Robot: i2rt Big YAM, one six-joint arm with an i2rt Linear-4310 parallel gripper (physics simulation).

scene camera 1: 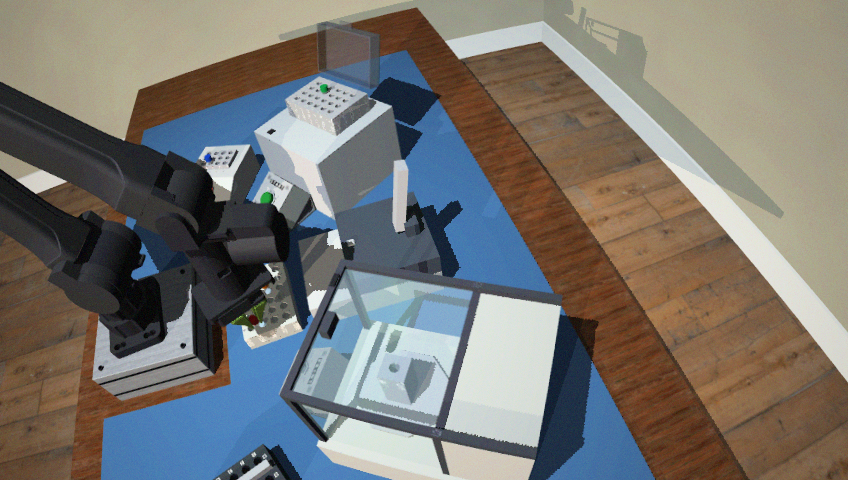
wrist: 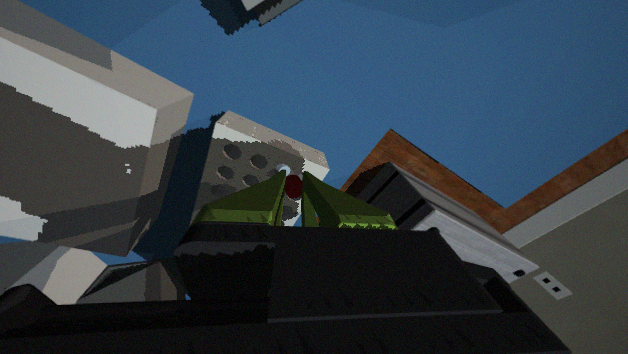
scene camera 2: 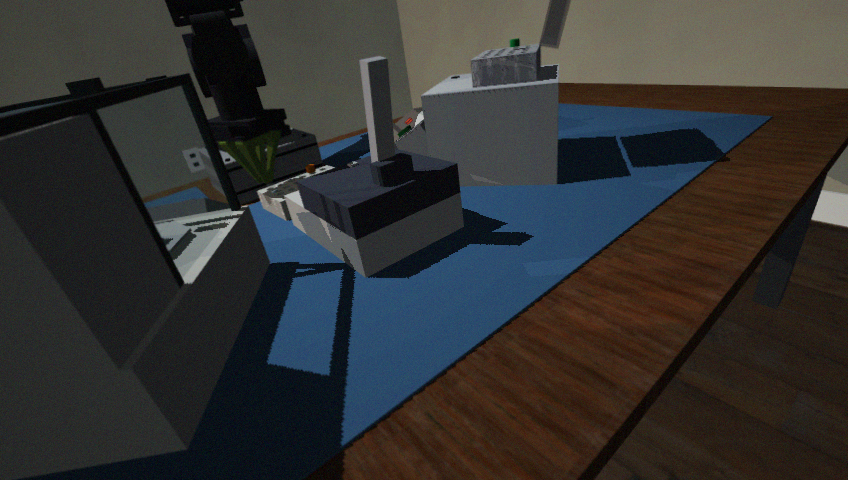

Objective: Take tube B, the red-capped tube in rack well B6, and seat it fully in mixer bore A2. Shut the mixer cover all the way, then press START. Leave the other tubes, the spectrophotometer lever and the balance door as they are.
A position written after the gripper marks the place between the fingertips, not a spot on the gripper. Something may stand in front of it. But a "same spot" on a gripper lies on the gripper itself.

gripper: scene camera 1; wrist; scene camera 2 265, 182
same spot on gripper: [scene camera 1: 236, 316] = [wrist: 374, 239]
